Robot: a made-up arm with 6 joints.
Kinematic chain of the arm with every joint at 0, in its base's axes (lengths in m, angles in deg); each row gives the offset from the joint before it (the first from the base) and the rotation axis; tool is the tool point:
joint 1: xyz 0 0 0.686 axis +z
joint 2: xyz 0.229 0 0 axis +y
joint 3: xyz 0 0 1.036 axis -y
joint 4: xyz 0 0 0.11 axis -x
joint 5: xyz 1.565 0 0 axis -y
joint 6: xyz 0.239 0 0 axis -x
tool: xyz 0 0 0
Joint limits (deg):
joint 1: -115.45..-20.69
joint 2: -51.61..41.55
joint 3: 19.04..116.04
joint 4: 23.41..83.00
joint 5: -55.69..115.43
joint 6: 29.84..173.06
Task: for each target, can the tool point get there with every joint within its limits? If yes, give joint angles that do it. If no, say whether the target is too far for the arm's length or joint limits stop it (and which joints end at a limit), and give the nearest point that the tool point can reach.
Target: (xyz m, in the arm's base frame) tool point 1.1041 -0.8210 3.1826
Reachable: yes | joints -43.71 25.29 83.92 57.10 57.61 80.93
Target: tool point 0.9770 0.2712 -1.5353
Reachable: no: joint limits stop it (at a limit: joint 1, joint 2, joint 3, joint 4, joint 5) | nearest point 2.2728 -0.9422 0.7448 | short by 2.890 m
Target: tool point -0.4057 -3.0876 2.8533
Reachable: no: too far | nearest point -0.3183 -2.4226 2.4285 | short by 0.794 m
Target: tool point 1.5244 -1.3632 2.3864
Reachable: yes | joints -44.92 16.51 30.99 29.69 69.89 99.61
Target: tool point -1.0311 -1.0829 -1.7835
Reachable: no: joint limits stop it (at a limit: joint 1, joint 2, joint 3, joint 4, joint 5) | nearest point -1.1276 -2.1868 0.7448 | short by 2.761 m
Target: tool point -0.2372 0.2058 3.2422
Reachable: yes | joints -50.04 -41.46 42.78 32.63 -22.64 153.13
